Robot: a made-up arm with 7 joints. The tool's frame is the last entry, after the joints.
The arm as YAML. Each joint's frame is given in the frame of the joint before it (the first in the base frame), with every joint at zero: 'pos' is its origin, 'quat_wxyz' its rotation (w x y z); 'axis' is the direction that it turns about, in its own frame. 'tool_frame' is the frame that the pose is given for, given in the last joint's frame.
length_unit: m
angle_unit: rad
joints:
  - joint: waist
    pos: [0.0, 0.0, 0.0]
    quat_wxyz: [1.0, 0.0, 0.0, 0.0]
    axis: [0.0, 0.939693, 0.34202]
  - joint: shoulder
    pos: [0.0, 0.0, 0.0]
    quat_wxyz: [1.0, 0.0, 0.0, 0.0]
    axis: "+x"
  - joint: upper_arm
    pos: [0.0, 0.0, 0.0]
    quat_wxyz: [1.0, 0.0, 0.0, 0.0]
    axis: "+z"
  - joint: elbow
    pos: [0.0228, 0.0, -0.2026]
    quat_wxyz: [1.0, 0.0, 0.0, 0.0]
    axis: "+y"
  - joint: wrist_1
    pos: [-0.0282, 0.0, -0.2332]
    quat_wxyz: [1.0, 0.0, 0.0, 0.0]
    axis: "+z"
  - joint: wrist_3
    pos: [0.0, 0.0, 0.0]
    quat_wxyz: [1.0, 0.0, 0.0, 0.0]
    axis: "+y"
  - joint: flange
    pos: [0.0, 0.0, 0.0]
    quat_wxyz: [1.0, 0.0, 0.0, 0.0]
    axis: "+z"
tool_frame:
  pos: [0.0, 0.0, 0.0]
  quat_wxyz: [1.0, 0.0, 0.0, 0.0]
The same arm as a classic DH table. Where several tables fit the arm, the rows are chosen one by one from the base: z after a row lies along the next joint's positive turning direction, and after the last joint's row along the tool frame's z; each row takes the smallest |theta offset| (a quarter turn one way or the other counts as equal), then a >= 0, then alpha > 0; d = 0 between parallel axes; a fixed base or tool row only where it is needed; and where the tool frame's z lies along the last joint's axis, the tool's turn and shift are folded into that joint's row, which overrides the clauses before.
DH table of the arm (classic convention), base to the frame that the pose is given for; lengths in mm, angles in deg. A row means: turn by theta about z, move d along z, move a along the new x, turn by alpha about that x. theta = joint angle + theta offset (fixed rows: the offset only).
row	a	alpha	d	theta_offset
base (fixed)	0	-70	0	0
waist	0	90	0	90
shoulder	0	-90	0	70
upper_arm	22.8	-90	-202.6	-90
elbow	-28.2	90	0	0
wrist_1	0	-90	-233.2	0
wrist_3	0	90	0	0
flange	0	0	0	0

